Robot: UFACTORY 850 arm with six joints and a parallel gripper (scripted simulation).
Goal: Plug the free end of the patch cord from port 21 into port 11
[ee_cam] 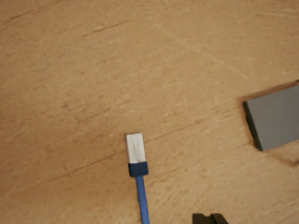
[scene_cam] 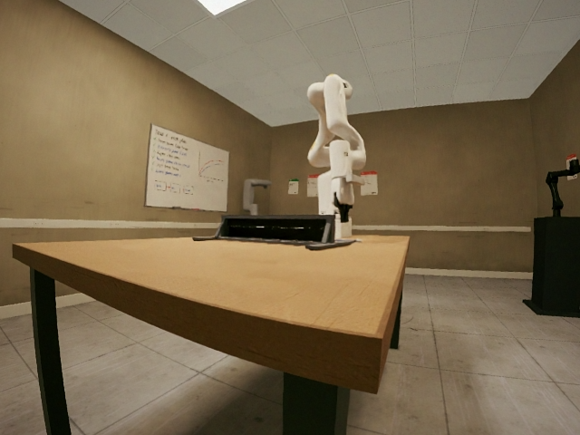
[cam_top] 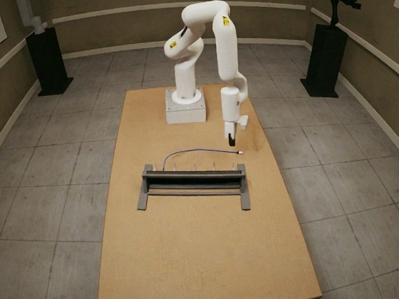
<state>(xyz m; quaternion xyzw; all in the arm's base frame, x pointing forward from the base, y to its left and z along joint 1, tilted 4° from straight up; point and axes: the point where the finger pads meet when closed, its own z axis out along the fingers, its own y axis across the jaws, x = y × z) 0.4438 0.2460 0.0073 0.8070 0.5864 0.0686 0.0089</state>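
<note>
Right now the white plug is 20 mm behind my hand, 60 mm to the left of it and 90 mm below it.
</note>
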